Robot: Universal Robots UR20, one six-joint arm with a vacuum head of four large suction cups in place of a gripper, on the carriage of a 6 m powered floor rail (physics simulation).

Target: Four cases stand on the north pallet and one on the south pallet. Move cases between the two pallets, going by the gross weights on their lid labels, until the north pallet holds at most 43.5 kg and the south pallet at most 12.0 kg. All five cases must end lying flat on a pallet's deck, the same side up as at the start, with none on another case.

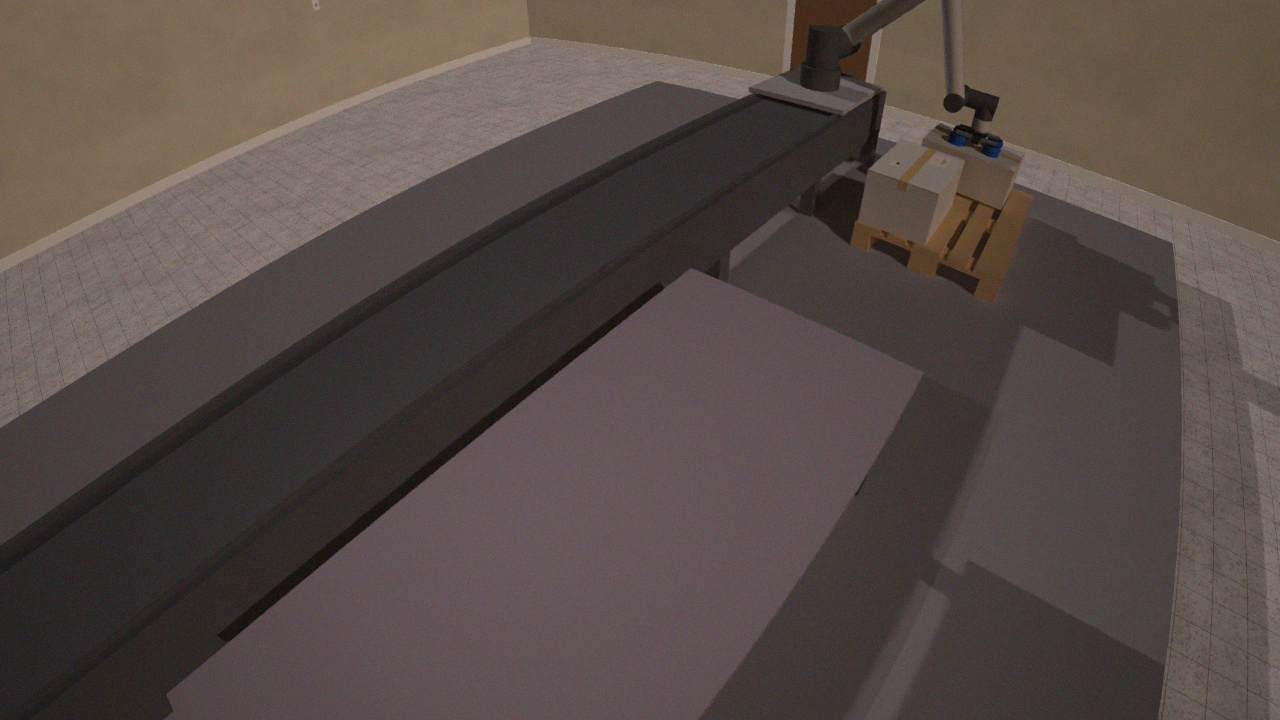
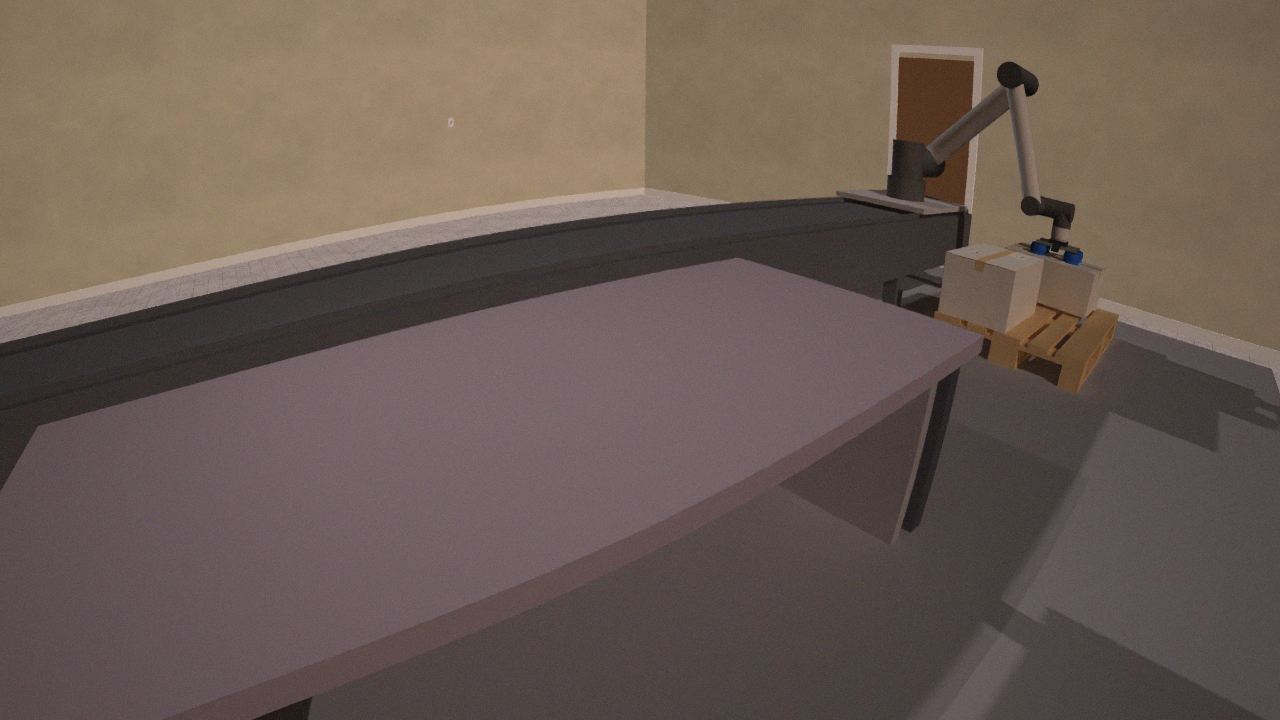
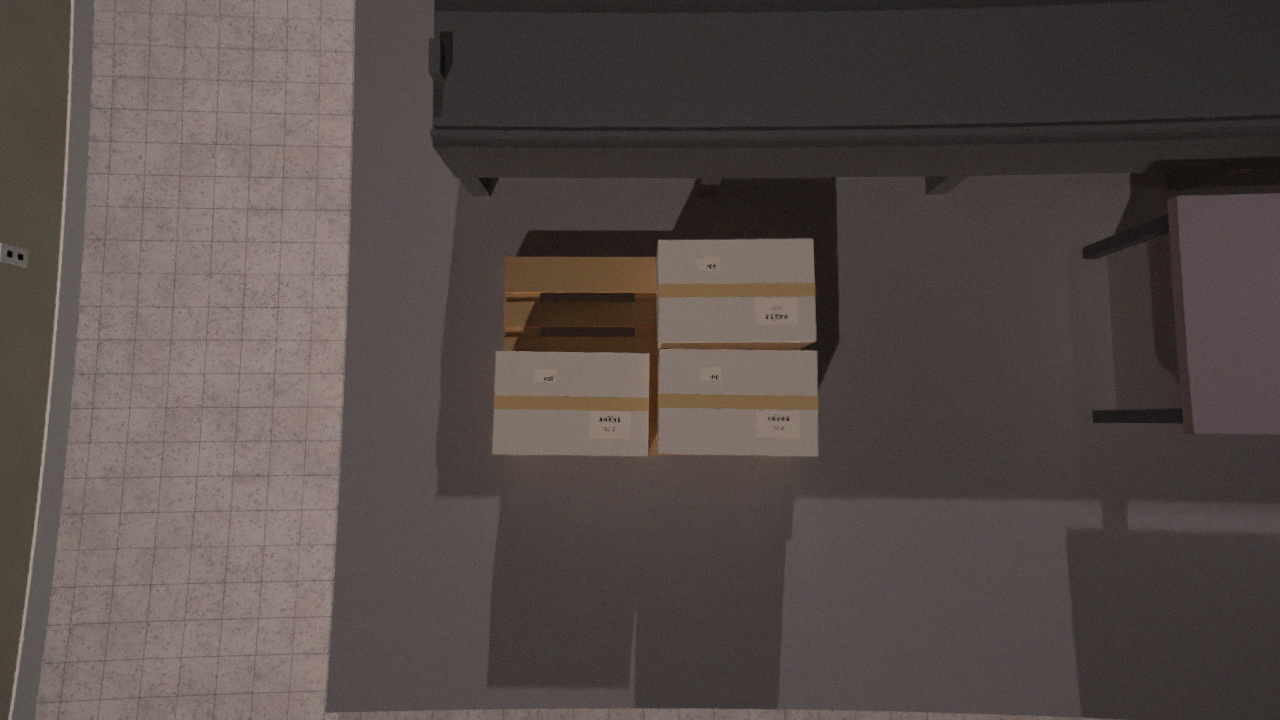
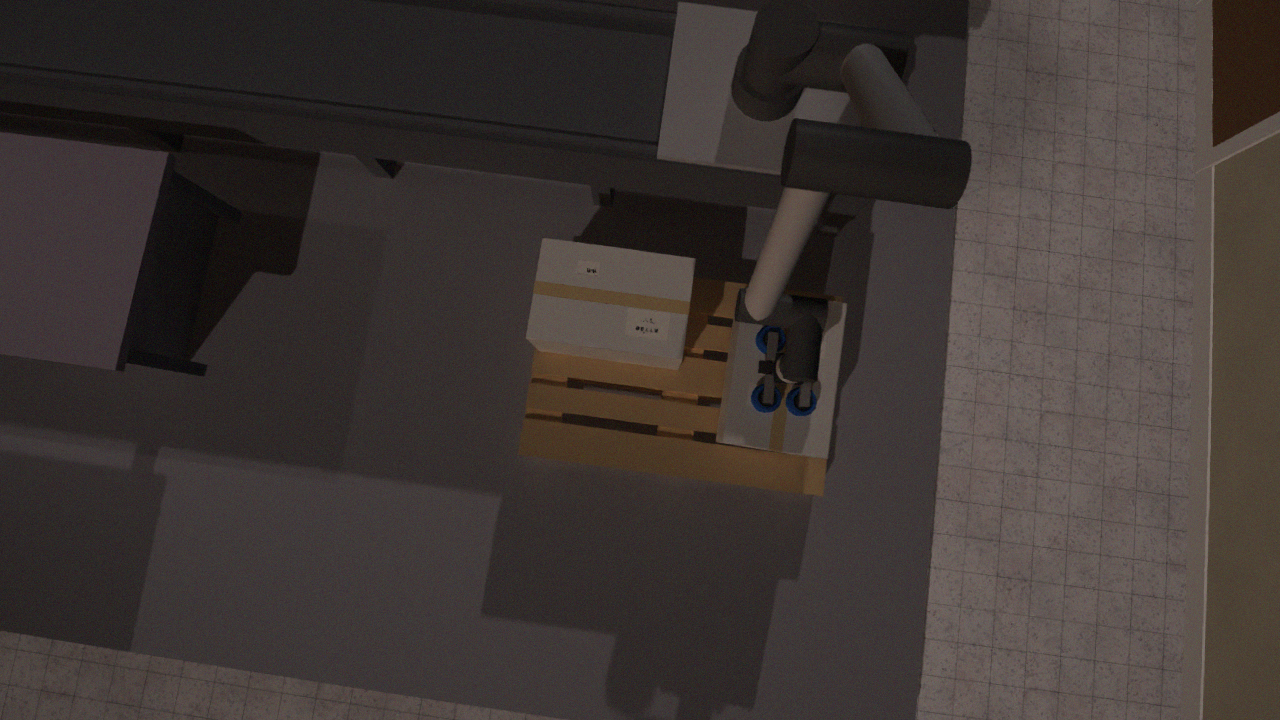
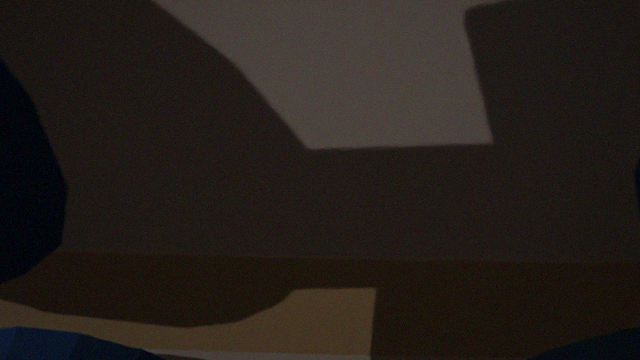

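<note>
My gripper, the vacuum head, has its blue cups pressed on the lid of a white case. The case is level, lengthwise across the far end of the south pallet, at or barely above the deck. A second case stands on that pallet, a gap apart. On the north pallet stand three cases: one at lower left, one at lower right, one at upper right. Label weights are too small to read.
The rail runs beside both pallets, with the arm's carriage at its south end. A pinkish table stands between the pallets.
</note>
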